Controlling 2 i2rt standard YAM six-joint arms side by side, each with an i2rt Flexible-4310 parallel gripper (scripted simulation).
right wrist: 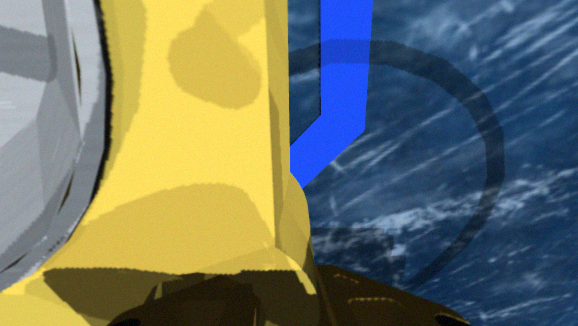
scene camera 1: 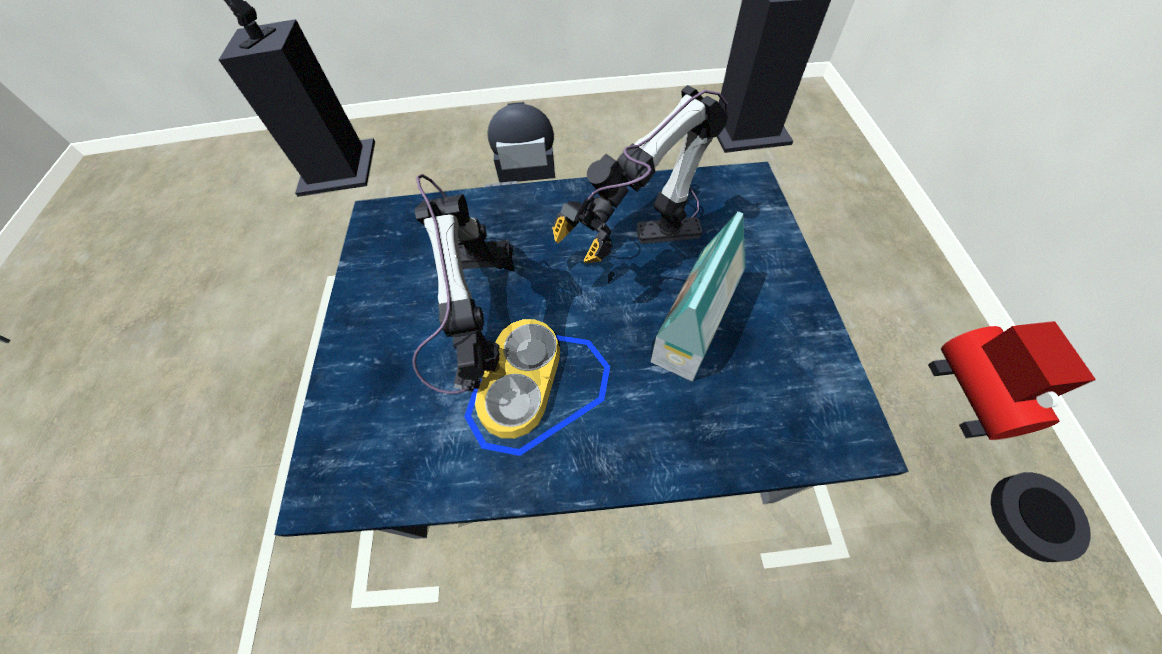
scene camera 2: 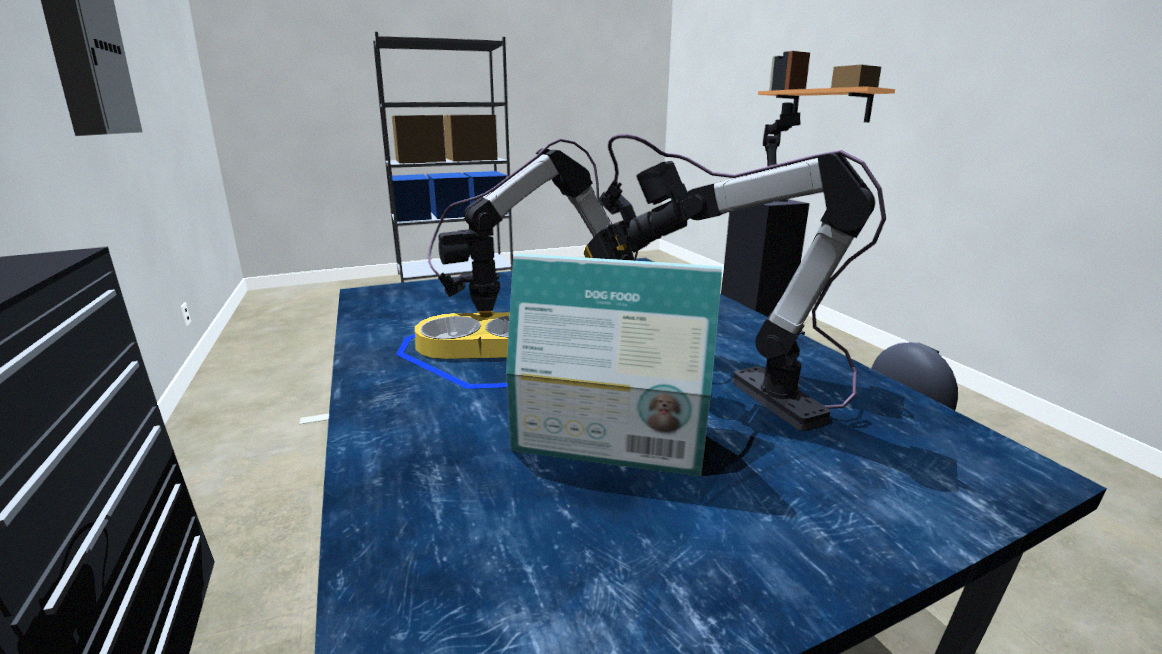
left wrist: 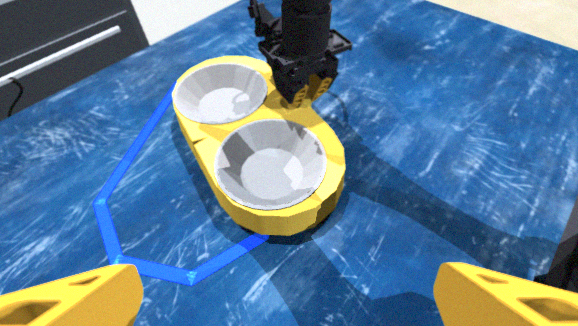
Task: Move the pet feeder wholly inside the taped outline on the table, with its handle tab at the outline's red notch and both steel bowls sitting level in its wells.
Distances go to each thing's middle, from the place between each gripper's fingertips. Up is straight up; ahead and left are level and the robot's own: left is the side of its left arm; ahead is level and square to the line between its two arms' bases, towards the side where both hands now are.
My right gripper (scene camera 2: pixel 487 316) is now 70 mm to the right of the yellow pet feeder (scene camera 1: pixel 543 377), 30 mm short of it and 30 mm above it. Also, from my right hand: blue taped outline (left wrist: pixel 114 252): 120 mm to the left, 70 mm ahead, 40 mm below.
I see my left gripper (scene camera 2: pixel 595 251) 200 mm short of the yellow pet feeder, 190 mm to the left of it and 230 mm above it. Also, from my left hand: blue taped outline 250 mm ahead, 140 mm to the right, 250 mm below.
